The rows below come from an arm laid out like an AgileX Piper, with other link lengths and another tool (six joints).
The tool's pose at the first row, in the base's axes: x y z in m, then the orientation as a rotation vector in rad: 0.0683, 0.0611, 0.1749, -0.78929, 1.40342, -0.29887
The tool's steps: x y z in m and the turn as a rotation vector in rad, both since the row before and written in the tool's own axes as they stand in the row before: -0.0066, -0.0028, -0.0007, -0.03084, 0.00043, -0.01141; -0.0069, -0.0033, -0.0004, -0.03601, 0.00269, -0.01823; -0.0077, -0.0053, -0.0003, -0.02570, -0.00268, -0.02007; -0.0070, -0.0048, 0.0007, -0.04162, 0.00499, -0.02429; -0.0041, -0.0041, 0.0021, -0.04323, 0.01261, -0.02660
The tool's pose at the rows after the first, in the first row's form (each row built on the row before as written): 0.0672, 0.0630, 0.1818, -0.82281, 1.40720, -0.28682; 0.0665, 0.0649, 0.1892, -0.86544, 1.41147, -0.27735; 0.0665, 0.0662, 0.1985, -0.90115, 1.40715, -0.27372; 0.0674, 0.0679, 0.2068, -0.95280, 1.41167, -0.26601; 0.0700, 0.0690, 0.2123, -1.00746, 1.42197, -0.26262
